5 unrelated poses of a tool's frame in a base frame.
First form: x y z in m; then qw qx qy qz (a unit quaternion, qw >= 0).
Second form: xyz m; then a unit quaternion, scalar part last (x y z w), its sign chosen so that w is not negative. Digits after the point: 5 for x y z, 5 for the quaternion.
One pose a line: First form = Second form
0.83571 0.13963 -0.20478 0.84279 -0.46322 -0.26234 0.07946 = 0.83571 0.13963 -0.20478 -0.46322 -0.26234 0.07946 0.84279
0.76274 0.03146 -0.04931 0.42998 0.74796 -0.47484 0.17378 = 0.76274 0.03146 -0.04931 0.74796 -0.47484 0.17378 0.42998
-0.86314 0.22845 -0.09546 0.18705 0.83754 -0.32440 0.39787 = -0.86314 0.22845 -0.09546 0.83754 -0.32440 0.39787 0.18705
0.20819 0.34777 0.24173 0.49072 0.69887 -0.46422 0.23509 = 0.20819 0.34777 0.24173 0.69887 -0.46422 0.23509 0.49072
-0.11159 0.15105 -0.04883 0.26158 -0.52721 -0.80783 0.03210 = -0.11159 0.15105 -0.04883 -0.52721 -0.80783 0.03210 0.26158
